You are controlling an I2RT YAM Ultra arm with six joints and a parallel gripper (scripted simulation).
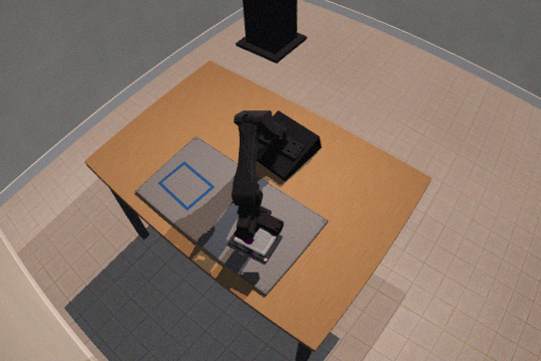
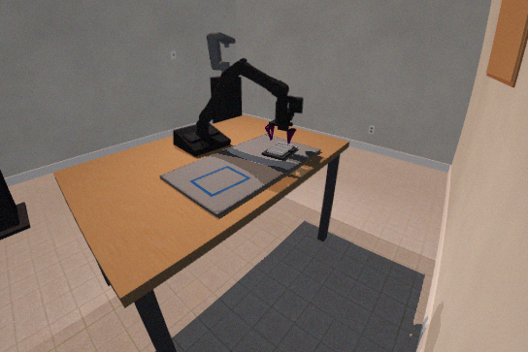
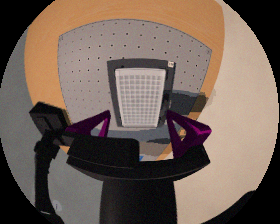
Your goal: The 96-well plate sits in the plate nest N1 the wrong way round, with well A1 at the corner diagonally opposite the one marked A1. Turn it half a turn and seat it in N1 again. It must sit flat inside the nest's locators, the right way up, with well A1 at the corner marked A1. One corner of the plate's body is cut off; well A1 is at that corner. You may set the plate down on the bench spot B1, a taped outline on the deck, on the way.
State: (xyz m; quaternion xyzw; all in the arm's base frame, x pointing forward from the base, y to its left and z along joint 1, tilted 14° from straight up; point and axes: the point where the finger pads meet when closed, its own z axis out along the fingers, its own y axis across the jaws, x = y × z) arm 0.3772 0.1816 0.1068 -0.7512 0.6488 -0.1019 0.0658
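Now: the white 96-well plate 50 mm below my hand. Round my hand: white A1 label (50 mm ahead, 80 mm to the left, 50 mm below); dark plate nest N1 (60 mm below).
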